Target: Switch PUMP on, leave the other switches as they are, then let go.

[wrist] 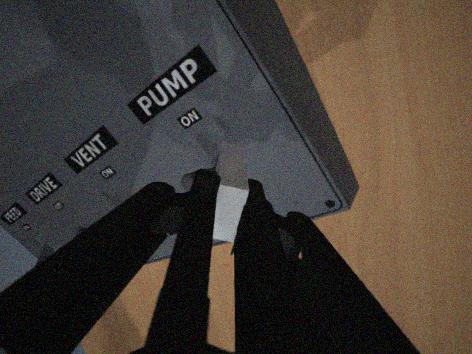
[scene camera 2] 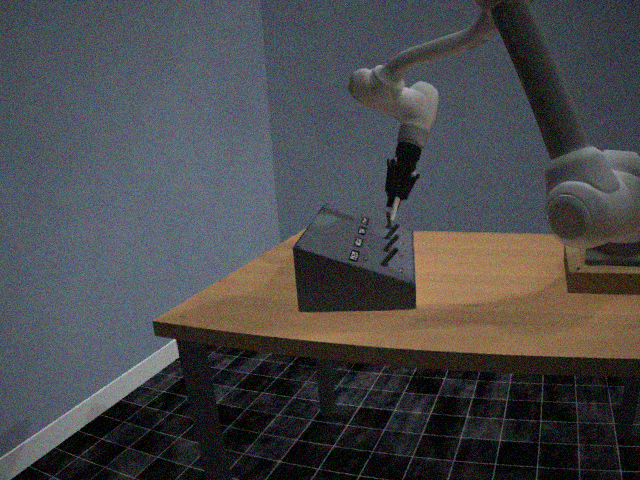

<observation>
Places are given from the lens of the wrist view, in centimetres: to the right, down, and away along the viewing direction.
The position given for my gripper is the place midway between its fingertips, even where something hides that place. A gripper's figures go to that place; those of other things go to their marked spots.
my gripper (wrist: 228, 163): -1, -1, 20
dark sloped switch box (wrist: 104, 104): -11, -6, 23
</observation>
